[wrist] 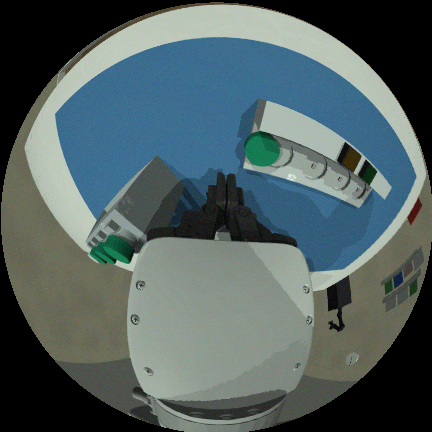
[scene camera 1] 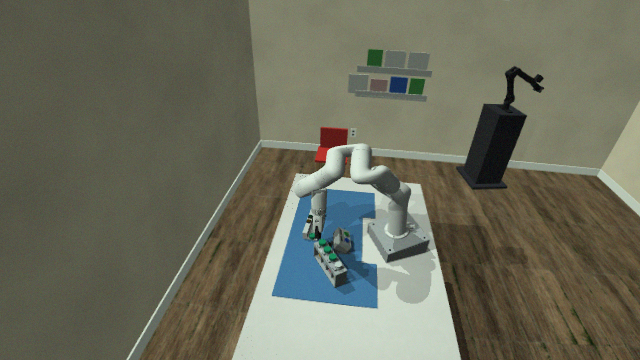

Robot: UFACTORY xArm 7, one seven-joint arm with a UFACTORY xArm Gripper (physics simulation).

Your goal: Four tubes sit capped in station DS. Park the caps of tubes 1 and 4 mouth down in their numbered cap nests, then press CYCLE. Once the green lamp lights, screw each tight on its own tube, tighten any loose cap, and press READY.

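Frame: origin at the arm's base, x ahead, y left, z up, level; millimetres.
Where they show: gripper, fingertip midpoint: [wrist: 224,184] [scene camera 1: 317,237]; arm's base, link origin: [scene camera 1: 396,230].
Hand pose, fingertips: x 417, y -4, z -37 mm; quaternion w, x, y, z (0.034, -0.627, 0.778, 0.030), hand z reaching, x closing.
Note:
Each offset is from my fingertips to the centre of the thing. "spot": to the spot under its first point. Level surfaces: height alone.
Station DS {46 mm back, 175 mm left, 10 mm up} [scene camera 1: 341,279] [wrist: 155,192] is a grey rack. Three green caps stand along it in the scene view, one of them here [scene camera 1: 327,249] [wrist: 118,248]; its near end position shows a pale top {78 mm up} [scene camera 1: 338,265] without a green cap. The pale cap nest block {12 mm ahead, 135 mm right, 14 mm down} [scene camera 1: 307,232] [wrist: 292,120] holds one green cap {28 mm ahead, 38 mm right, 23 mm down} [scene camera 1: 312,235] [wrist: 262,149] at one end, green top up; its number is unreadable. Its other round nests {7 mm ahead, 107 mm right, 35 mm down} [wrist: 315,168] show no cap. An amber window {spot: 48 mm ahead, 122 mm right, 12 mm up} [wrist: 351,156] and a dark green window {spot: 37 mm ahead, 158 mm right, 12 mm up} [wrist: 368,172] are on the block. My gripper [scene camera 1: 318,235] [wrist: 224,184] is shut and empty, between station and block.
A grey box {124 mm back, 23 mm left, 1 mm up} [scene camera 1: 342,243] with a green button {148 mm back, 2 mm left, 23 mm up} [scene camera 1: 346,234] and a blue button {145 mm back, 47 mm left, 23 mm up} [scene camera 1: 347,240] stands beside the station, on the arm base side. The blue mat {41 mm down} [scene camera 1: 300,285] [wrist: 200,75] lies on the white table {44 mm down} [scene camera 1: 310,325].

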